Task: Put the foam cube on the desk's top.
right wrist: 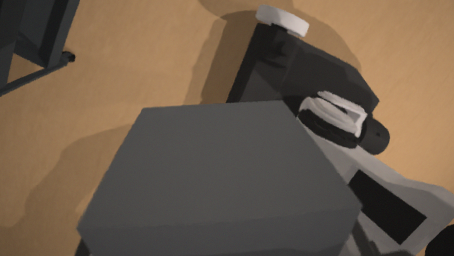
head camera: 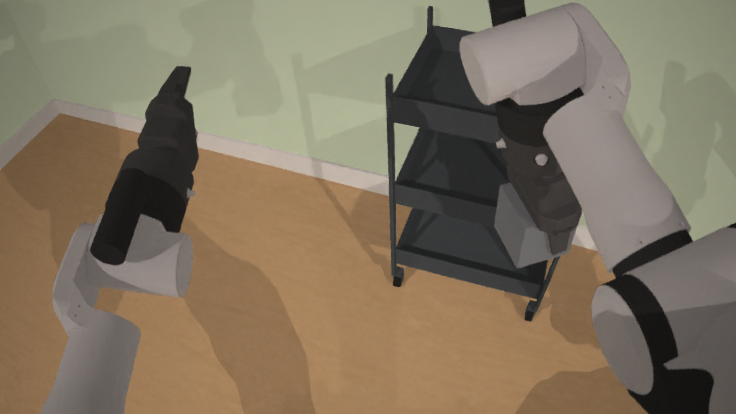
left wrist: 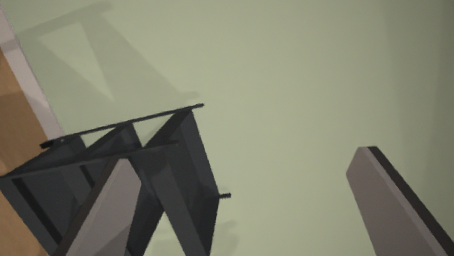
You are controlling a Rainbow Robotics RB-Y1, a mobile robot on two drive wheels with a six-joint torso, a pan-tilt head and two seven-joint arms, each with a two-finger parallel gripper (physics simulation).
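Places are measured from the robot's base along level axes (x down, y left, z ahead), in millimetres.
Pixels of known places: left gripper, between the fingertips: (head camera: 187,101) (left wrist: 241,166); right gripper, between the fingertips: (right wrist: 217,156) (head camera: 544,227).
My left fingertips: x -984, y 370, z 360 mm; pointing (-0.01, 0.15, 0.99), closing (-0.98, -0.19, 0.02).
Observation:
Behind a point stands the place of what it marks.
The grey foam cube (head camera: 530,239) @(x -909, y -83, z 234 mm) (right wrist: 220,165) @(x -909, y -128, z 292 mm) is held by my right gripper (head camera: 558,247), which is shut on it. In the head camera view the cube is seen in front of the right side of the dark cart, and the gripper covers part of it. In the right wrist view the cube fills the lower middle, with the floor behind it. My left gripper (head camera: 182,69) (left wrist: 241,166) @(x -984, y 370, z 360 mm) is open, with its two fingers wide apart and the wall behind them. The desk does not show in these views.
A dark three-tier cart (head camera: 442,203) @(x -437, y 20, z 701 mm) (left wrist: 172,200) @(x -699, y -22, z 692 mm) (right wrist: 59,35) @(x -188, y 23, z 701 mm) stands on the wooden floor (head camera: 355,329) @(x -2, y 242, z 559 mm) by the green wall (head camera: 329,30) @(x -642, y 378, z 1159 mm). A white baseboard (head camera: 257,151) @(x -65, y 742, z 1229 mm) runs along the wall's foot. Part of the robot's base (right wrist: 320,65) @(x -170, y -174, z -191 mm) shows in the right wrist view.

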